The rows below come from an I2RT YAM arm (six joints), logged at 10 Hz.
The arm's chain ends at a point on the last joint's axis. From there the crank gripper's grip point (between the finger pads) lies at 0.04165 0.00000 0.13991 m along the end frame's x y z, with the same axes.
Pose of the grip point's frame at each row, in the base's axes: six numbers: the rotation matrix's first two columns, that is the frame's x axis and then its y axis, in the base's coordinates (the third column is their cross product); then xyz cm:
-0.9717 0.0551 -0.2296 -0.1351 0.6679 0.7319 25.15 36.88 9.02
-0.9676 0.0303 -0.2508 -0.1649 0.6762 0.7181 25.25 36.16 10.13
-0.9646 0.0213 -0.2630 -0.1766 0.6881 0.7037 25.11 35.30 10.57
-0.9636 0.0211 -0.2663 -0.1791 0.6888 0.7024 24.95 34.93 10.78
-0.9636 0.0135 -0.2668 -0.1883 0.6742 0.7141 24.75 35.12 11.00
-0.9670 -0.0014 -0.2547 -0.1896 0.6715 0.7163 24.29 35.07 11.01
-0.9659 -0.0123 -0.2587 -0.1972 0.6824 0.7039 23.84 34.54 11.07
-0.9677 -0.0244 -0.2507 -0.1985 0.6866 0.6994 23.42 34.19 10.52
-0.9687 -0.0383 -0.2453 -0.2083 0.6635 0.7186 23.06 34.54 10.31
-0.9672 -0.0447 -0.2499 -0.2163 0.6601 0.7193 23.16 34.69 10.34
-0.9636 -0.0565 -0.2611 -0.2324 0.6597 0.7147 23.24 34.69 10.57
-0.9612 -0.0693 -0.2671 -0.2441 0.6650 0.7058 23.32 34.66 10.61
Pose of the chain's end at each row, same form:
-0.9717 0.0551 -0.2296 -0.1351 0.6679 0.7319 26.49 26.27 18.95
-0.9676 0.0303 -0.2508 -0.1649 0.6762 0.7181 26.60 25.73 20.26
-0.9646 0.0213 -0.2630 -0.1766 0.6881 0.7037 26.39 25.06 20.90
-0.9636 0.0211 -0.2663 -0.1791 0.6888 0.7024 26.19 24.71 21.12
-0.9636 0.0135 -0.2668 -0.1883 0.6742 0.7141 26.11 24.73 21.17
-0.9670 -0.0014 -0.2547 -0.1896 0.6715 0.7163 25.94 24.71 21.16
-0.9659 -0.0123 -0.2587 -0.1972 0.6824 0.7039 25.51 24.37 21.40
-0.9677 -0.0244 -0.2507 -0.1985 0.6866 0.6994 25.28 24.13 20.93
-0.9687 -0.0383 -0.2453 -0.2083 0.6635 0.7186 25.20 24.25 20.44
-0.9672 -0.0447 -0.2499 -0.2163 0.6601 0.7193 25.33 24.39 20.45
-0.9636 -0.0565 -0.2611 -0.2324 0.6597 0.7147 25.41 24.44 20.74
-0.9612 -0.0693 -0.2671 -0.2441 0.6650 0.7058 25.52 24.54 20.90

